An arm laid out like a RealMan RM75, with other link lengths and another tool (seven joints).
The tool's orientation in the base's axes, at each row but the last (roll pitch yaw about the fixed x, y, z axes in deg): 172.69 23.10 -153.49; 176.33 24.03 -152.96; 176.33 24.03 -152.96; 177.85 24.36 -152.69; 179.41 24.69 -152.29
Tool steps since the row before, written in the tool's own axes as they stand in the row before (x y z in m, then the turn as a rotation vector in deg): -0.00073 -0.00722 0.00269 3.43 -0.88 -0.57; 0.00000 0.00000 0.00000 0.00 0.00 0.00; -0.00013 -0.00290 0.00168 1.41 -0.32 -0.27; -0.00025 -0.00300 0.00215 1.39 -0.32 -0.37; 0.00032 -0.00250 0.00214 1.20 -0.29 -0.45
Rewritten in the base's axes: 0.00490 -0.00517 -0.00301 -2.56 -2.33 -0.93; 0.00000 0.00000 0.00000 0.00 0.00 0.00; 0.00205 -0.00208 -0.00165 -1.08 -0.93 -0.35; 0.00237 -0.00206 -0.00196 -1.10 -0.95 -0.25; 0.00170 -0.00191 -0.00210 -0.99 -0.85 -0.10
